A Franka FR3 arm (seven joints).
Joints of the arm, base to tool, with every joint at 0 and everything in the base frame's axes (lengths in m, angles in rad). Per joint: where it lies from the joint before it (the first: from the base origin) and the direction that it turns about. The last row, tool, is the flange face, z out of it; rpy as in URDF.
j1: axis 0 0 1 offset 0 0 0.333
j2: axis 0 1 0 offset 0 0 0
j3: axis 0 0 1 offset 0 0 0.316
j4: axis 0 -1 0 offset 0.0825 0 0
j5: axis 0 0 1 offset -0.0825 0 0.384
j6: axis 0 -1 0 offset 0 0 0
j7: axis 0 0 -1 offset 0.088 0 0
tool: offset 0 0 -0.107 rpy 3.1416 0 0
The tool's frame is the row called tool.
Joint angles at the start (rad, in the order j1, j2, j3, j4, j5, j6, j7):
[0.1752, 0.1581, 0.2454, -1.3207, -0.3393, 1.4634, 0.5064]
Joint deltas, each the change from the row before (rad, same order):
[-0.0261, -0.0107, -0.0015, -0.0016, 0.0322, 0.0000, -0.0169]
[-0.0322, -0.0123, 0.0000, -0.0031, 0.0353, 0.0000, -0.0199]
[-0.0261, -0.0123, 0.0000, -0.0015, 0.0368, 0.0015, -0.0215]
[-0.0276, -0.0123, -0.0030, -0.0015, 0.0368, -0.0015, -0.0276]
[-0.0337, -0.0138, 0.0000, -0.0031, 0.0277, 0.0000, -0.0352]
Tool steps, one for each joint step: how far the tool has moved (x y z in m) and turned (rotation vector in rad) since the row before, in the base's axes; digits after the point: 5 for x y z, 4 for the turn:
[0.00050, -0.01256, 0.00444, 0.0287, 0.0078, -0.0081]
[0.00036, -0.01479, 0.00467, 0.0314, 0.0081, -0.0090]
[-0.00094, -0.01098, 0.00557, 0.0339, 0.0044, -0.0004]
[-0.00087, -0.01334, 0.00535, 0.0323, 0.0065, 0.0011]
[-0.00090, -0.01592, 0.00586, 0.0235, 0.0019, 0.0050]

